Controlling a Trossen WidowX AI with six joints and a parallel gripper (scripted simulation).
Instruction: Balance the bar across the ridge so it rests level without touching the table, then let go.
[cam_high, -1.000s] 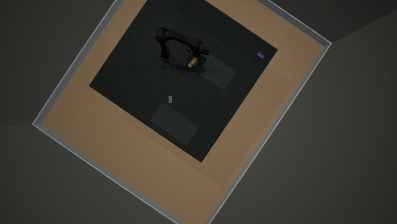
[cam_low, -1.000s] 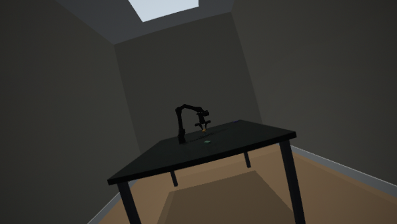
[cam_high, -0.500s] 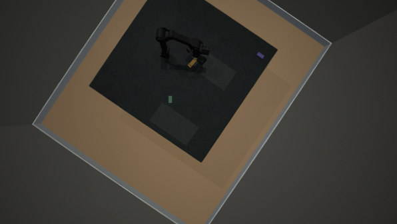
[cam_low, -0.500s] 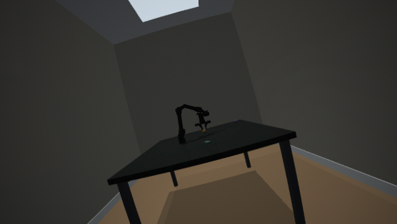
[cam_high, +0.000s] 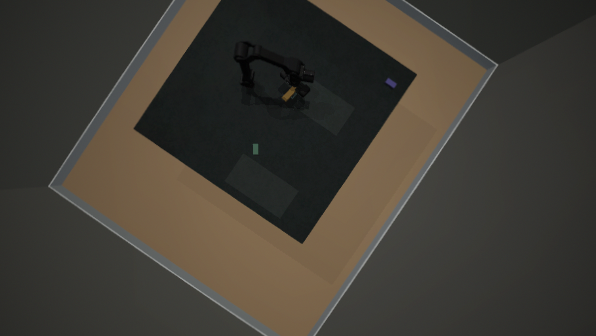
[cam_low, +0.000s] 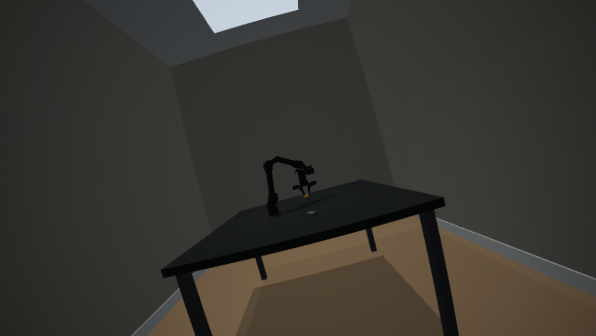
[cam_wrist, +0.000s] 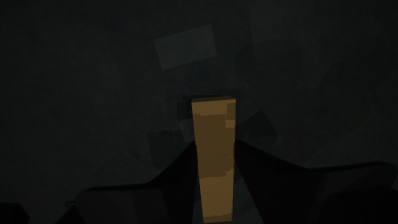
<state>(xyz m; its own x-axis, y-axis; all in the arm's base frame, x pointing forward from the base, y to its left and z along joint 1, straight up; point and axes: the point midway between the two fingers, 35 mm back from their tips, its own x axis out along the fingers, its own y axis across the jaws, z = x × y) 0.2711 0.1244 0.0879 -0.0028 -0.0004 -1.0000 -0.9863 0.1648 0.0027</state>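
Right now the orange bar is 30 mm to the right of my gripper tip. From my gripper tip the other things lie so: green block (440 mm to the right, 50 mm below); purple block (470 mm ahead, 380 mm to the left, 50 mm below).
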